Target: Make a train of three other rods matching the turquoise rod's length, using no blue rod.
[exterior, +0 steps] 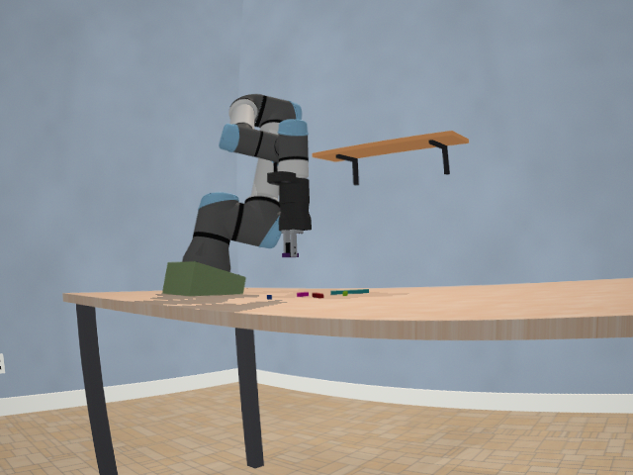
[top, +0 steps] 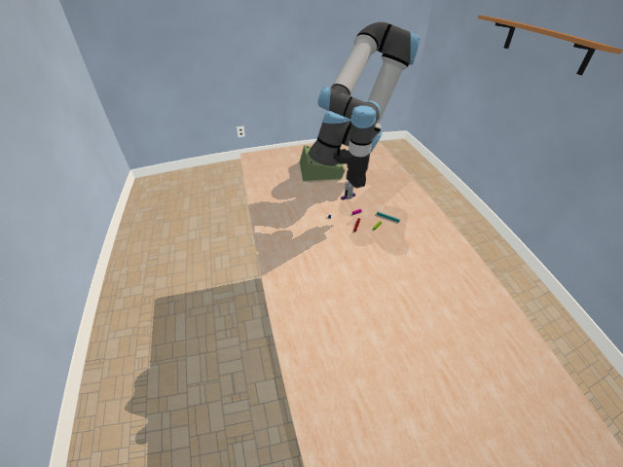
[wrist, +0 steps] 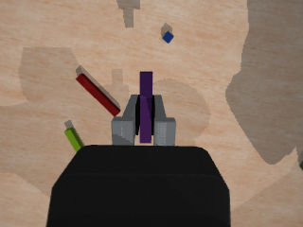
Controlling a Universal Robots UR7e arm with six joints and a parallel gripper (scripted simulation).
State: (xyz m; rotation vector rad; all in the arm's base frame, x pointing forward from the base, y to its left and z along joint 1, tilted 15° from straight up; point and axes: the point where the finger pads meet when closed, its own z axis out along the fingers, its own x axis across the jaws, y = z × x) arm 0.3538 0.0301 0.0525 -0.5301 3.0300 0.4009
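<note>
Right now the blue rod is 7 cm to the right of my hand and 11 cm below it. The rest, counted from my hand: lime rod (7 cm ahead, 11 cm to the left, 11 cm below); purple rod (1 cm below); red rod (6 cm ahead, 3 cm to the left, 11 cm below).
</note>
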